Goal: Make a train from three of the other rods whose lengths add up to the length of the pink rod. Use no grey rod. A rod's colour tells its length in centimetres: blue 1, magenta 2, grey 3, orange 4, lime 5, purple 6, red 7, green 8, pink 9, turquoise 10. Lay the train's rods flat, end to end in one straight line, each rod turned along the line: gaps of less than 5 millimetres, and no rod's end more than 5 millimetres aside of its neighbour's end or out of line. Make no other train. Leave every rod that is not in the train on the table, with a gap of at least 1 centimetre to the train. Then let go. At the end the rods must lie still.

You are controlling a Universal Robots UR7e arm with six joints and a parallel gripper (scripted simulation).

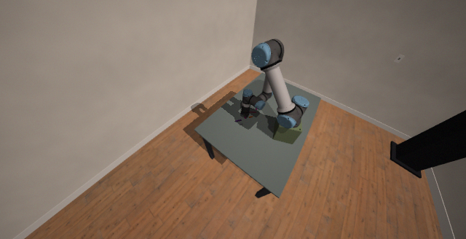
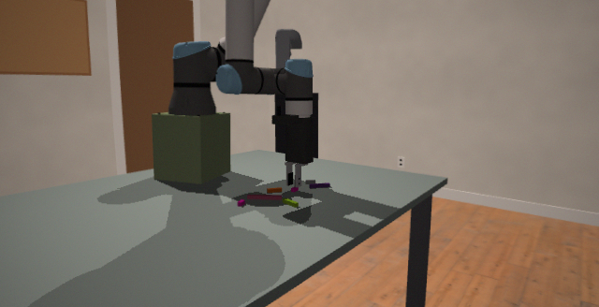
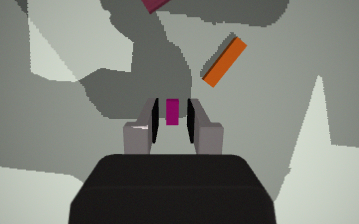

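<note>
My gripper is now 40 mm to the left of the orange rod, 30 mm past it and 30 mm above it. Round my hand: pink rod (100 mm to the right, 30 mm below); then grey rod (90 mm to the left, 30 mm below, 30 mm behind); then purple rod (80 mm to the left, 30 mm below, 20 mm ahead).
</note>
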